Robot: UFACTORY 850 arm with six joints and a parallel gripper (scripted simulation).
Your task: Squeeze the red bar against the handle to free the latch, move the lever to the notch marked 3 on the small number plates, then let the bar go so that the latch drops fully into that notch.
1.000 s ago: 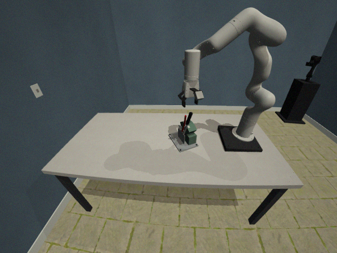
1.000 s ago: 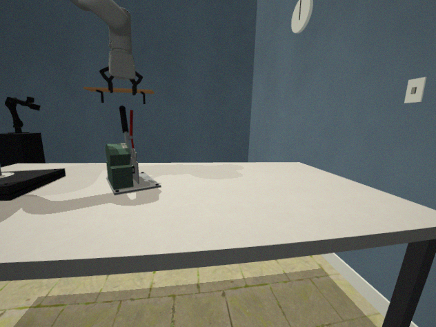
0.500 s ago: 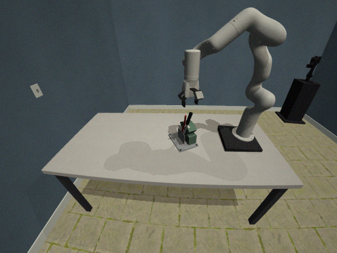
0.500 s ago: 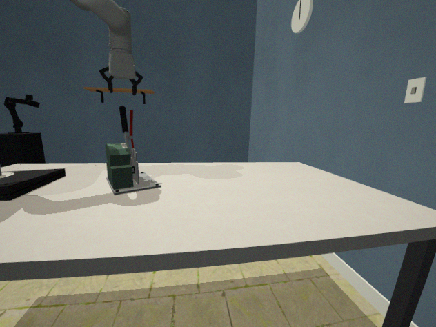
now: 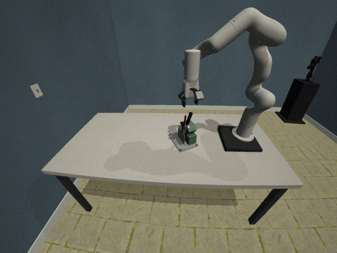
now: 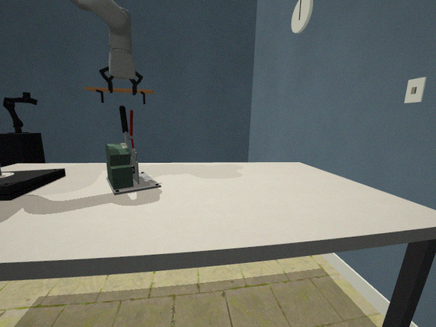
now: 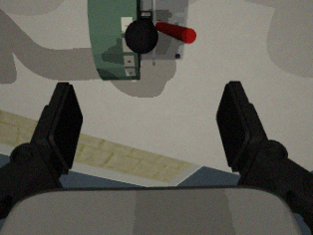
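The red bar lies 20 cm below my hand, 4 cm ahead of it and 3 cm to the right of it.
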